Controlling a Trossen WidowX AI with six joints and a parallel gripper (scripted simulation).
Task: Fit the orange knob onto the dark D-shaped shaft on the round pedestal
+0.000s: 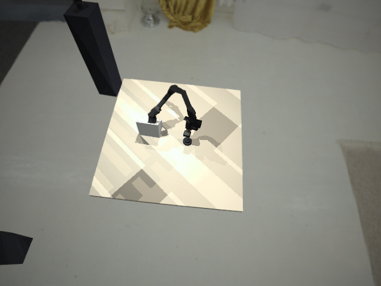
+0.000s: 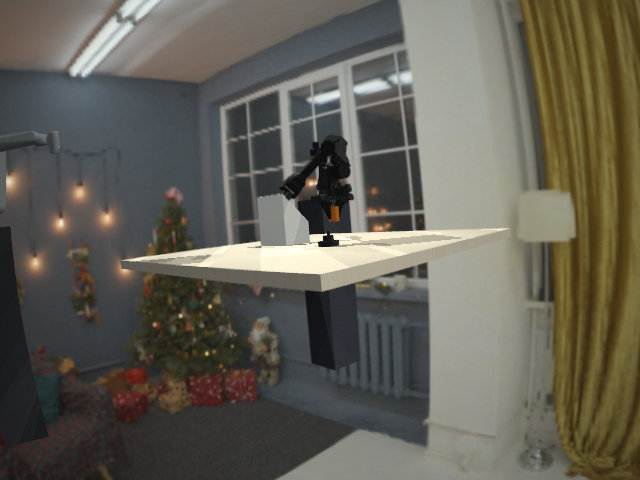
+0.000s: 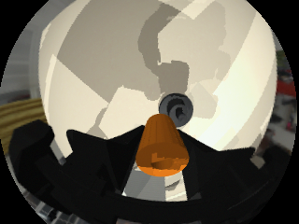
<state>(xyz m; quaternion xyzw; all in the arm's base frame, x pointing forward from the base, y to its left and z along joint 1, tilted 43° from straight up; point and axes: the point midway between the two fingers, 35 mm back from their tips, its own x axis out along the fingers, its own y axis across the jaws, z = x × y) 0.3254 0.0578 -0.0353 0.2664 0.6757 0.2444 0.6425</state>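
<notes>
The dark round pedestal lies 40 mm to the right of my gripper tip and 70 mm below it. From my gripper tip the other things lie so: orange knob: 20 mm above.
</notes>
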